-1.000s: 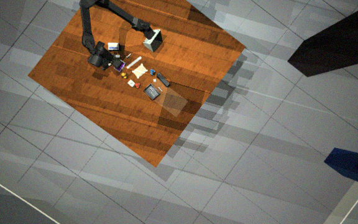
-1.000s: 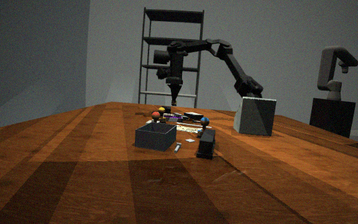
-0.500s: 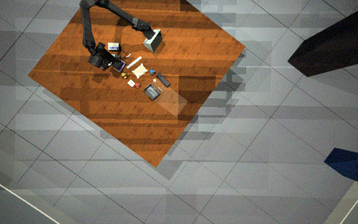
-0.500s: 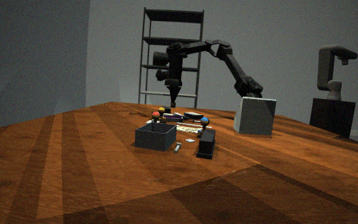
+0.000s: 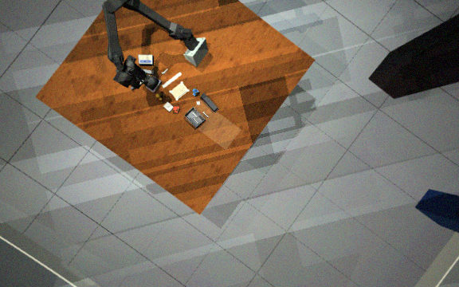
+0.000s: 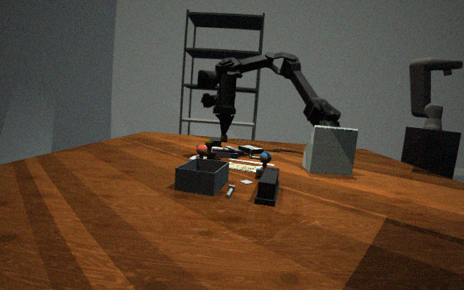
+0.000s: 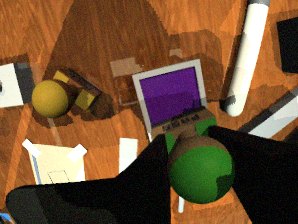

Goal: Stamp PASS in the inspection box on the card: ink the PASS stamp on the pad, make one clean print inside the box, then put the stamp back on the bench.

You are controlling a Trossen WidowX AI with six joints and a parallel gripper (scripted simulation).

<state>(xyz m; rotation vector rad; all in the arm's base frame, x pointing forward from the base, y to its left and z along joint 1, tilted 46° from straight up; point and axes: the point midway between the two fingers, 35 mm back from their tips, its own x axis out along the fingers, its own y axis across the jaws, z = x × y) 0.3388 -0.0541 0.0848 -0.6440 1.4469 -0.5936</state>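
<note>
Now: gripper tip 7 cm above the purple ink pad. Round my gripper tip: green-knobbed stamp (right at my gripper tip); then yellow-knobbed stamp (9 cm to the left, 5 cm below, 3 cm ahead); then white rod (8 cm to the right, 7 cm ahead, 6 cm below).
</note>
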